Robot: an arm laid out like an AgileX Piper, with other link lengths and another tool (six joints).
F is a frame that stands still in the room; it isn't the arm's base.
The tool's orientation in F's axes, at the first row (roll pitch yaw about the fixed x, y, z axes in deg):
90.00 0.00 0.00
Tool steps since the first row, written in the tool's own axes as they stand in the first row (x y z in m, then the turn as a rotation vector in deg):
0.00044 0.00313 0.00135 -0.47 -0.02 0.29
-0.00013 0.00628 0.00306 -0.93 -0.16 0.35
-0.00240 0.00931 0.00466 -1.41 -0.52 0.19
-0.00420 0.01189 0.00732 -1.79 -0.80 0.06
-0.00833 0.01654 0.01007 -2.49 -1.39 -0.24
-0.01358 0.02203 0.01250 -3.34 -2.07 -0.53
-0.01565 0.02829 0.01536 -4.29 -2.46 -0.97
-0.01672 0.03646 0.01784 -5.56 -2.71 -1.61
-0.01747 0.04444 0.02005 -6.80 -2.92 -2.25
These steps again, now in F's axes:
0.00044 -0.00135 0.00313 -0.47 -0.29 -0.02
-0.00013 -0.00306 0.00628 -0.93 -0.35 -0.16
-0.00240 -0.00466 0.00931 -1.41 -0.19 -0.52
-0.00420 -0.00732 0.01189 -1.79 -0.06 -0.80
-0.00833 -0.01007 0.01654 -2.49 0.24 -1.39
-0.01358 -0.01250 0.02203 -3.34 0.53 -2.07
-0.01565 -0.01536 0.02829 -4.29 0.97 -2.46
-0.01672 -0.01784 0.03646 -5.56 1.61 -2.71
-0.01747 -0.02005 0.04444 -6.80 2.25 -2.92

